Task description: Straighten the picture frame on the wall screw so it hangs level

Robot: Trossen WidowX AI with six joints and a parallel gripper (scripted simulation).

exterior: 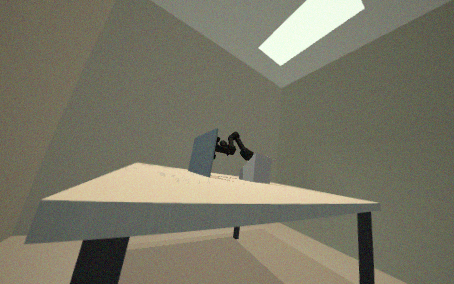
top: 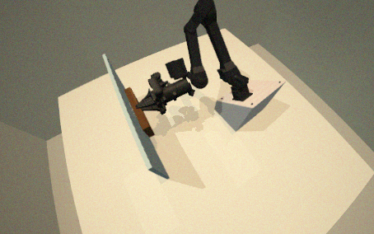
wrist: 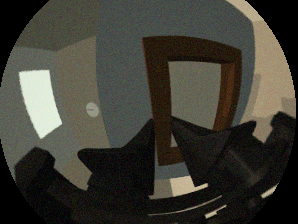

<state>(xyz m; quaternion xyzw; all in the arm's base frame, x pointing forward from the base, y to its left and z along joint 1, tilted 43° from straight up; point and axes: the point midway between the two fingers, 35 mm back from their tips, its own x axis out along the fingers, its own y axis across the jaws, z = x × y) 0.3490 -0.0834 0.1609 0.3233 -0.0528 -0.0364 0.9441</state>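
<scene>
Right now the brown wooden picture frame is 10 mm ahead of my gripper tip, 10 mm to the right of it and 50 mm below it. Also, from my gripper tip: pale blue wall panel: 20 mm ahead, 10 mm to the right, 70 mm below.
</scene>
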